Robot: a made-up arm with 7 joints.
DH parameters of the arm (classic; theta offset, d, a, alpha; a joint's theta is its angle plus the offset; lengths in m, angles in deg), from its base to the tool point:
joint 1: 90 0.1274 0.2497 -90
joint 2: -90 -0.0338 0.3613 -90
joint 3: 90 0.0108 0.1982 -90
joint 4: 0 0.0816 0.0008 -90
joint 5: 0 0.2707 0.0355 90
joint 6: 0 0.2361 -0.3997 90
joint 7: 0 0.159 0.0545 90
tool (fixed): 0 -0.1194 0 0
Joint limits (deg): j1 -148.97..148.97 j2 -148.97..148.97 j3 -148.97..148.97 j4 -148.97..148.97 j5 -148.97..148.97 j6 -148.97..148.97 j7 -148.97..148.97
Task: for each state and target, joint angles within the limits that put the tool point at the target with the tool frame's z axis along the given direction. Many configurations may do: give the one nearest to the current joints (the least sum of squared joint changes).
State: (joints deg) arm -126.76 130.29 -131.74 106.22 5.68 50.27 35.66
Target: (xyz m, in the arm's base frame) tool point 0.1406 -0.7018 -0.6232 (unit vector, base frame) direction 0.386 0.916 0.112
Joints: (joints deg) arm -142.26 146.22 -125.82 122.23 24.67 15.93 0.94
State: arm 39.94 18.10 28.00 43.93 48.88 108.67 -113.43
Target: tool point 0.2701 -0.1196 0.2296 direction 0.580 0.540 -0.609
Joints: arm 54.47 -28.17 77.71 77.78 43.59 148.97 -84.23
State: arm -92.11 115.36 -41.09 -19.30 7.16 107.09 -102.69
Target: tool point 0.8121 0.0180 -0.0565 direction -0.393 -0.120 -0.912
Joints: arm -48.83 104.64 -32.65 -18.58 8.55 96.04 -92.09
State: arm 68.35 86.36 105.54 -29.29 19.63 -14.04 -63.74
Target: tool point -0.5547 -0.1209 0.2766 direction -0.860 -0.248 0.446
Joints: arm 63.92 92.35 91.78 -30.56 37.20 -5.11 -91.33
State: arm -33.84 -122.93 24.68 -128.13 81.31 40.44 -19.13
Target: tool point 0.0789 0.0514 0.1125 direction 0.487 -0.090 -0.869
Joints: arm -42.41 -136.93 -17.06 -147.94 57.21 61.29 -25.74
